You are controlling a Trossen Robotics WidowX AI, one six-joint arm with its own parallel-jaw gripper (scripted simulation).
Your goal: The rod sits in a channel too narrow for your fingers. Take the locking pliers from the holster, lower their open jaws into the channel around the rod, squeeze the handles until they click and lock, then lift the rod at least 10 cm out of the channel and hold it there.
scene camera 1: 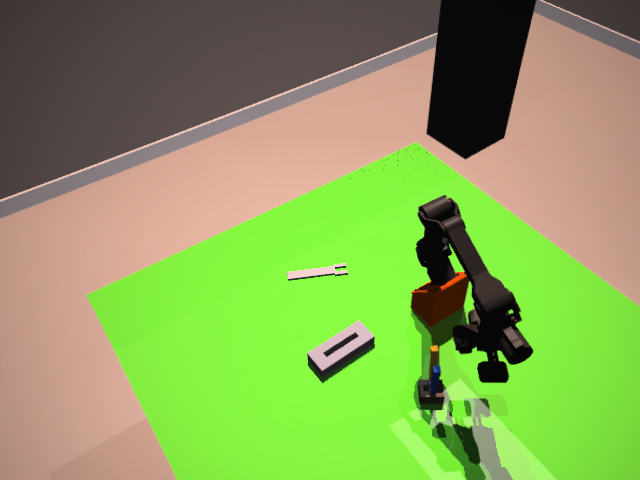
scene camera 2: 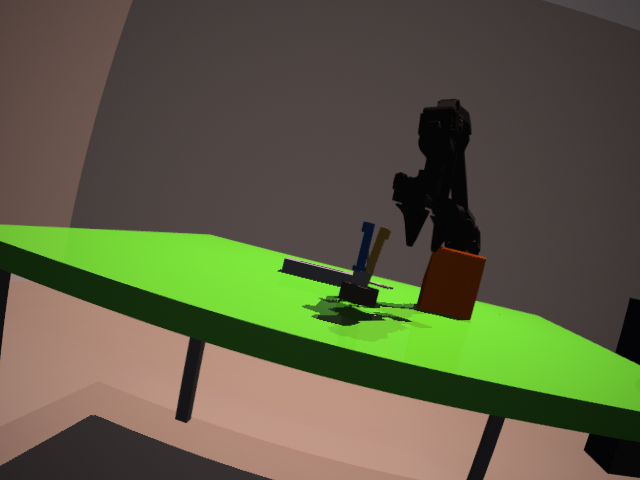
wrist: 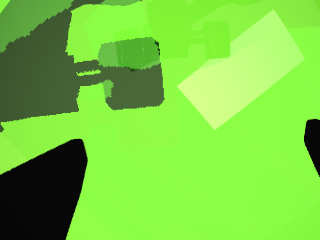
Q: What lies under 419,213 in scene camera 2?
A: The gripper.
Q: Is the gripper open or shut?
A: Open.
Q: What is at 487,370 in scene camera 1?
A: The gripper.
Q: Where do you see a grey channel block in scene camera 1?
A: At 346,344
